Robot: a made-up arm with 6 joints. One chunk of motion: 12 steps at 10 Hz.
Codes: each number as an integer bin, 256 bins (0 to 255) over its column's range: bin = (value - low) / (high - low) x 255, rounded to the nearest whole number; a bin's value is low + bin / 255 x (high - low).
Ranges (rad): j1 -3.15..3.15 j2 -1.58..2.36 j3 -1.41..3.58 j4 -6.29..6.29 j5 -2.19..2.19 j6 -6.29..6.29
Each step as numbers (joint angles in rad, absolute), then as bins.
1 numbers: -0.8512 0.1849 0.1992 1.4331 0.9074 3.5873
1 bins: 93 114 82 157 180 200
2 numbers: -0.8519 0.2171 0.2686 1.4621 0.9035 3.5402
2 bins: 93 116 86 157 180 199
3 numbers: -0.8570 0.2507 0.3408 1.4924 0.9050 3.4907
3 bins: 93 118 89 158 180 198
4 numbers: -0.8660 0.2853 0.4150 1.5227 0.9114 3.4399
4 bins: 92 121 93 158 181 197
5 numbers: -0.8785 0.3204 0.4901 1.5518 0.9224 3.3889
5 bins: 92 123 97 159 181 196
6 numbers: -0.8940 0.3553 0.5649 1.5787 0.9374 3.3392
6 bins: 91 125 101 160 182 195
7 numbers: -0.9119 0.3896 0.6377 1.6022 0.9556 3.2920
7 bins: 91 127 105 160 183 194
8 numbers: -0.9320 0.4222 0.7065 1.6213 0.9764 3.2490
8 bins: 90 130 108 160 184 193
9 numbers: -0.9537 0.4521 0.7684 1.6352 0.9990 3.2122
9 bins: 89 132 111 161 186 193
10 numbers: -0.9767 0.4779 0.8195 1.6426 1.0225 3.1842
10 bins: 88 133 114 161 187 192
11 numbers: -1.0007 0.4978 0.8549 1.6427 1.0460 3.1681
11 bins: 87 134 116 161 188 192
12 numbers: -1.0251 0.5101 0.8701 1.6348 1.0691 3.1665
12 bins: 86 135 117 161 190 192
